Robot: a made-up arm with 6 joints.
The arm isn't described. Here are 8 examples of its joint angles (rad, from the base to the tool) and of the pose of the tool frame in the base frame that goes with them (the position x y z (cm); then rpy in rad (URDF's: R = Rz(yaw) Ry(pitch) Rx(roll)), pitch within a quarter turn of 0, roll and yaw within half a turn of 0).
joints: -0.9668 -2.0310 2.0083 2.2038 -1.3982 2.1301
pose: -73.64 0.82 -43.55 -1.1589 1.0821 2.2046
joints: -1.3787 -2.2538 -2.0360 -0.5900 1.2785 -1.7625
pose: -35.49 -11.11 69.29 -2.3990 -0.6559 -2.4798
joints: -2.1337 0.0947 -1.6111 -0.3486 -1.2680 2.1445
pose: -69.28 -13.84 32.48 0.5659 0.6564 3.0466
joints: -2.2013 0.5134 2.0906 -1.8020 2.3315 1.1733
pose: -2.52 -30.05 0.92 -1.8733 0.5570 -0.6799
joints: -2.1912 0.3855 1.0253 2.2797 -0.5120 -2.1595
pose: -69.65 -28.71 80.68 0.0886 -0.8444 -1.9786
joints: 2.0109 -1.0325 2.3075 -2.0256 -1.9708 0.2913
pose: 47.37 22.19 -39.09 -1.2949 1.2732 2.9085
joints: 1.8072 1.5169 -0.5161 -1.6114 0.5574 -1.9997
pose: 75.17 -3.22 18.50 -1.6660 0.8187 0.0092
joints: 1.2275 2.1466 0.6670 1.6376 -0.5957 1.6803
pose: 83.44 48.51 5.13 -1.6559 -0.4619 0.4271
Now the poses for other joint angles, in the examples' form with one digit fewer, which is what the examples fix.
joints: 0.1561 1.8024 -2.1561 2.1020 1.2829 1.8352
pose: 7.3 -36.2 35.3 -0.450 -0.715 -2.218
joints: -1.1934 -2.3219 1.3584 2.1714 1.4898 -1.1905
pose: -61.0 42.6 -26.5 0.196 0.568 2.459
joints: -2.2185 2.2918 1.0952 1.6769 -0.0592 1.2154
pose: -74.3 21.0 72.5 1.387 -0.206 2.914
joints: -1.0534 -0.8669 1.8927 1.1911 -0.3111 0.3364
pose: -42.1 -10.4 -45.0 -0.546 0.995 -2.971
